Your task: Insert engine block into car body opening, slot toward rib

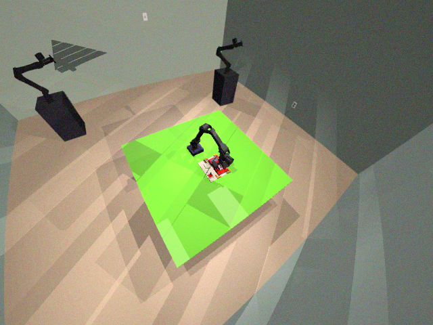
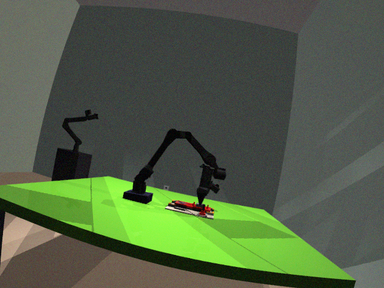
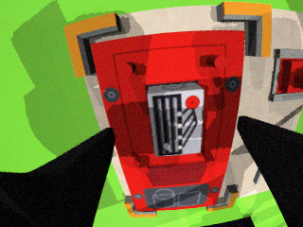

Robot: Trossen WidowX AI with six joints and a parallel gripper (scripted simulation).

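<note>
The engine block lies 20 mm below my gripper tip. From my gripper tip the other things lie so: black peg (20 mm ahead, 120 mm to the right); beige base plate (40 mm behind, 30 mm to the right, 30 mm below).
</note>
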